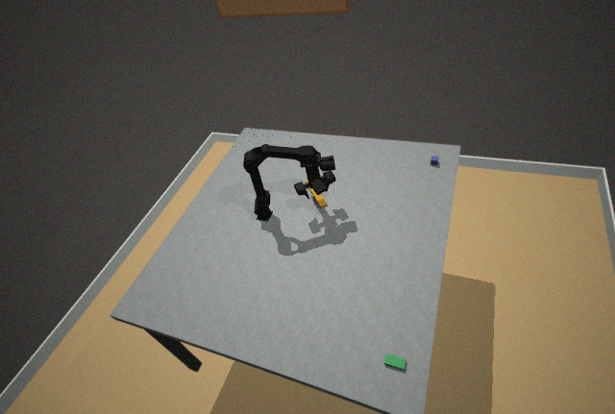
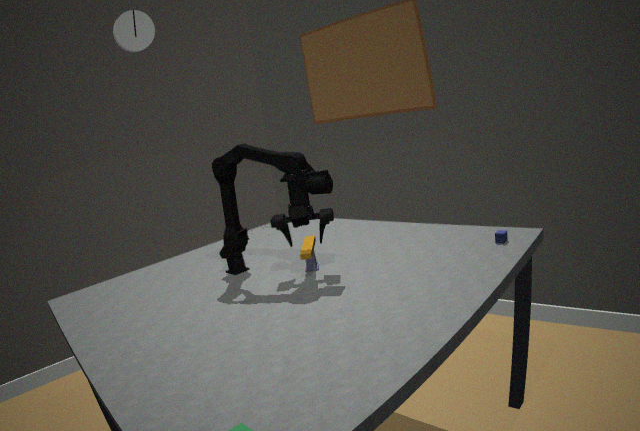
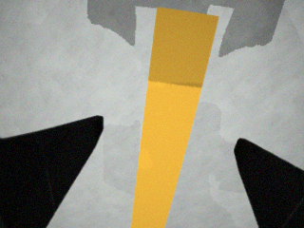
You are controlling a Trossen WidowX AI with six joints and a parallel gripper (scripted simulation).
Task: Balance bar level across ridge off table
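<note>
Now: gripper tip 20 mm to the right of the orange bar, 20 mm past it and 20 mm above it. Also, from my gripper tip: blue cube: 480 mm ahead, 390 mm to the left, 70 mm below; flat green block: 610 mm to the right, 480 mm ahead, 80 mm below.
</note>
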